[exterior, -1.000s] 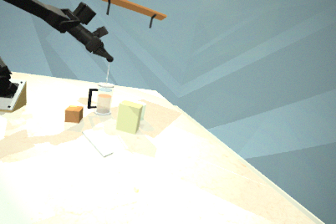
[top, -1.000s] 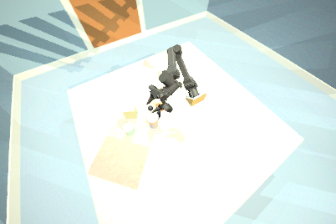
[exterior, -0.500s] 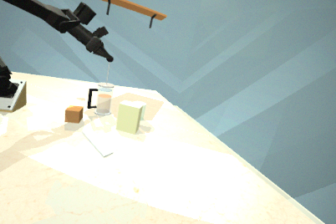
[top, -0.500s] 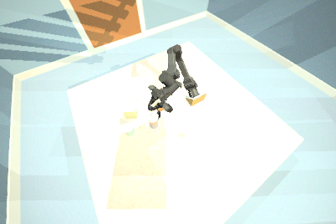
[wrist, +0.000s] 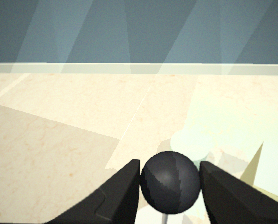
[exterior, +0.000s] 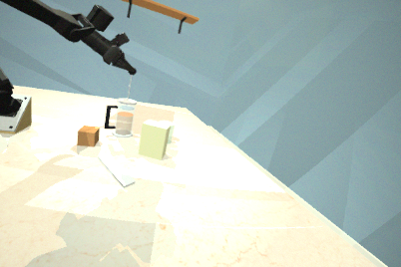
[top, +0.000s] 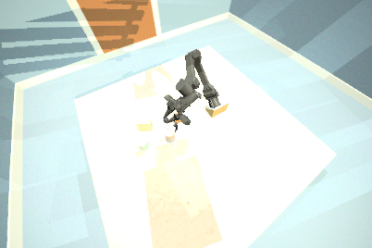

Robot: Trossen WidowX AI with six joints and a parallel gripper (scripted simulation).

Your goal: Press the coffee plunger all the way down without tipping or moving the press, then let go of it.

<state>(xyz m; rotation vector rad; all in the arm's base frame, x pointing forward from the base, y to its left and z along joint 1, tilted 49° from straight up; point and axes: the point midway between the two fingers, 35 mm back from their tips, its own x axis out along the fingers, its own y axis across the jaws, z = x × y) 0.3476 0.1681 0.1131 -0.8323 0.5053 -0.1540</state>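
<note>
My gripper tip is now 13 cm above the glass coffee press, 2 cm past it and 1 cm to the left of it.
</note>
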